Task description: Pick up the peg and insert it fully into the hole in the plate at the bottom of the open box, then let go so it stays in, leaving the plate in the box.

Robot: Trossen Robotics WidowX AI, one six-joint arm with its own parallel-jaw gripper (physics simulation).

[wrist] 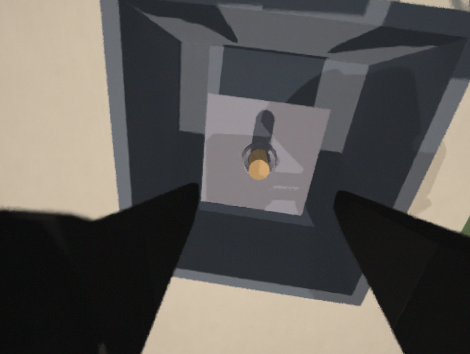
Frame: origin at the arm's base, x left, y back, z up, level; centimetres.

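Seen in the pictures: gripper, fingertip midpoint: [266,195].
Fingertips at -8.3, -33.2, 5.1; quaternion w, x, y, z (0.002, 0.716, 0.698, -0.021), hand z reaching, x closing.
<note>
A point is followed by its place in that frame, as x, y, z.
The orange peg [259,169] {-8.6, -33.4, 1.8} stands upright in the ringed hole of the pale plate [225,175] {-6.9, -36.1, -1.2}, near the plate's middle. Its lower end is inside the hole; how deep it sits cannot be told from this view. The plate lies at the bottom of the open dark box [270,250] {0.4, -31.8, -0.9}. My gripper [266,195] {-8.3, -33.2, 5.1} is open and empty. Its two black fingers stand wide apart in the lower part of the wrist view, one on each side of the peg, touching neither the peg nor the plate.
The box's grey walls rise around the plate, with its rim [114,125] {-11.4, -42.4, 2.8} at the left. Grey raised blocks [192,90] {-13.6, -39.9, -6.2} [342,105] {-12.5, -25.7, -6.2} flank the plate at its upper left and upper right. Beige table surface [50,100] {-12.6, -56.0, -7.0} surrounds the box. A bit of green shows at the right edge.
</note>
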